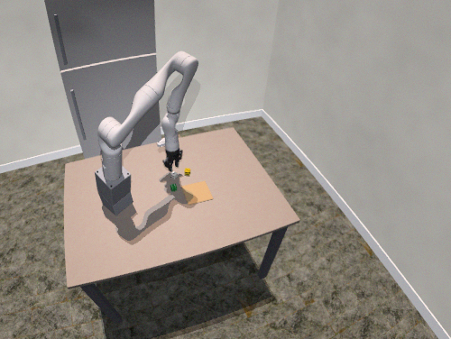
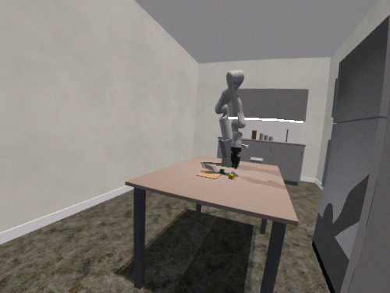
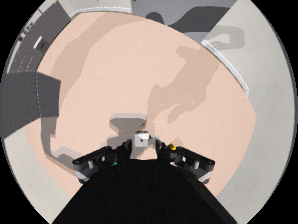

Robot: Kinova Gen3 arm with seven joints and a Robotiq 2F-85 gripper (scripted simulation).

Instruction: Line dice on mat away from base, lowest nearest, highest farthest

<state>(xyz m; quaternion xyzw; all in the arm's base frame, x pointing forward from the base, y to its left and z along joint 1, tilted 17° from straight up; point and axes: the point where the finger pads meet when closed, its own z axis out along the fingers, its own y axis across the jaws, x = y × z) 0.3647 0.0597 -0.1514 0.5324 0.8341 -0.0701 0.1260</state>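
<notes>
Right now the white die is 6 cm below my hand. Round my hand: mat (17 cm to the right, 7 cm below, 6 cm ahead); green die (9 cm to the right, 6 cm below, 4 cm behind); yellow die (8 cm ahead, 6 cm below, 1 cm to the right).
</notes>
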